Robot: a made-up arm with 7 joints. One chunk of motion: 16 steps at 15 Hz.
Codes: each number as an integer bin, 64 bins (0 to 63) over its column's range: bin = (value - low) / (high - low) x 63, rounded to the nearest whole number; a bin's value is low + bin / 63 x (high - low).
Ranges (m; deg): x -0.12..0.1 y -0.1..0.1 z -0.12..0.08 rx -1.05..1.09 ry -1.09..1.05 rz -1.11..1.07
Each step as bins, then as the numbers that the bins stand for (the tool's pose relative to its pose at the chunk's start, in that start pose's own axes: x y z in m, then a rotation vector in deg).
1 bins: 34 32 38 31 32 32
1 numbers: -0.0013 0.0016 0.0006 0.00 0.00 0.00
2 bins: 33 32 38 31 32 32
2 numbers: -0.0048 0.0016 0.0006 0.00 0.00 0.00
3 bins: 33 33 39 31 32 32
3 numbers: -0.0048 0.0048 0.0038 0.00 0.00 0.00
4 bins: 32 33 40 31 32 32
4 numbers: -0.0083 0.0048 0.0070 0.00 0.00 0.00
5 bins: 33 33 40 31 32 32
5 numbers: -0.0048 0.0048 0.0070 0.00 0.00 0.00
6 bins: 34 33 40 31 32 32
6 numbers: -0.0013 0.0048 0.0070 0.00 0.00 0.00
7 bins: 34 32 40 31 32 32
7 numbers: -0.0013 0.0016 0.0070 0.00 0.00 0.00
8 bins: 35 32 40 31 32 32
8 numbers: 0.0022 0.0016 0.0070 0.00 0.00 0.00
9 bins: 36 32 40 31 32 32
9 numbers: 0.0057 0.0016 0.0070 0.00 0.00 0.00
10 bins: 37 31 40 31 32 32
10 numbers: 0.0092 -0.0016 0.0070 0.00 0.00 0.00
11 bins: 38 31 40 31 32 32
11 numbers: 0.0127 -0.0016 0.0070 0.00 0.00 0.00
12 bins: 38 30 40 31 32 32
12 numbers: 0.0127 -0.0048 0.0070 0.00 0.00 0.00
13 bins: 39 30 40 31 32 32
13 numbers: 0.0162 -0.0048 0.0070 0.00 0.00 0.00
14 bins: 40 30 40 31 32 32
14 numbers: 0.0197 -0.0048 0.0070 0.00 0.00 0.00
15 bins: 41 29 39 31 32 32
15 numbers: 0.0232 -0.0079 0.0038 0.00 0.00 0.00
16 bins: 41 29 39 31 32 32
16 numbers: 0.0232 -0.0079 0.0038 0.00 0.00 0.00
